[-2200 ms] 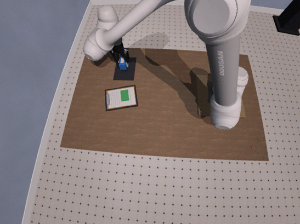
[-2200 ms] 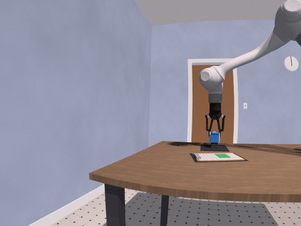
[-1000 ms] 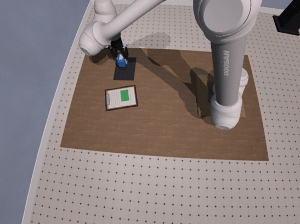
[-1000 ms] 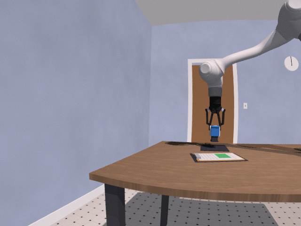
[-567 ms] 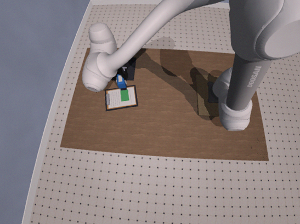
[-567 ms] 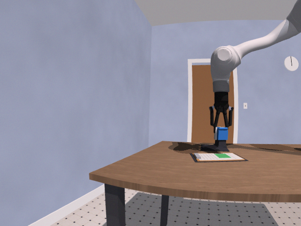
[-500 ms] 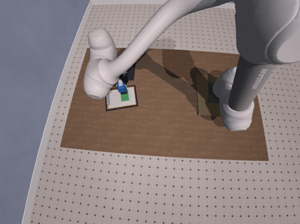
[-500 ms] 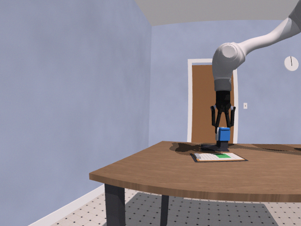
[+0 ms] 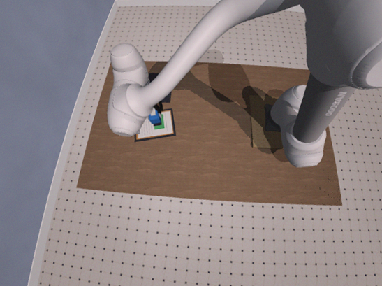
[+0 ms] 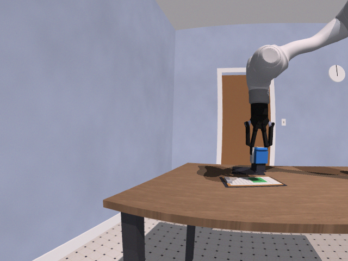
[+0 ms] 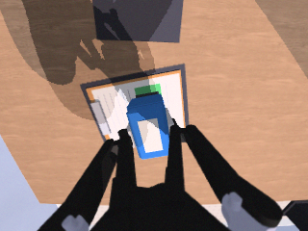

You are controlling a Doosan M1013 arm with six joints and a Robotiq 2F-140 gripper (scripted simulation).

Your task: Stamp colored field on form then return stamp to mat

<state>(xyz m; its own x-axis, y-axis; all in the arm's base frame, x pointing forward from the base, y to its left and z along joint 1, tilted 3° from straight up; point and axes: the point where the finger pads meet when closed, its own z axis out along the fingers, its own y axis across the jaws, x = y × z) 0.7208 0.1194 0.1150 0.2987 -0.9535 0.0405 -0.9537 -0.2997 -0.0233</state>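
The clipboard form lies 4 cm ahead of my hand, 2 cm to the left of it and 10 cm below it. The rest, counted from my hand: dark mat 5 cm ahead, 25 cm to the right, 11 cm below; then blue stamp 2 cm below.
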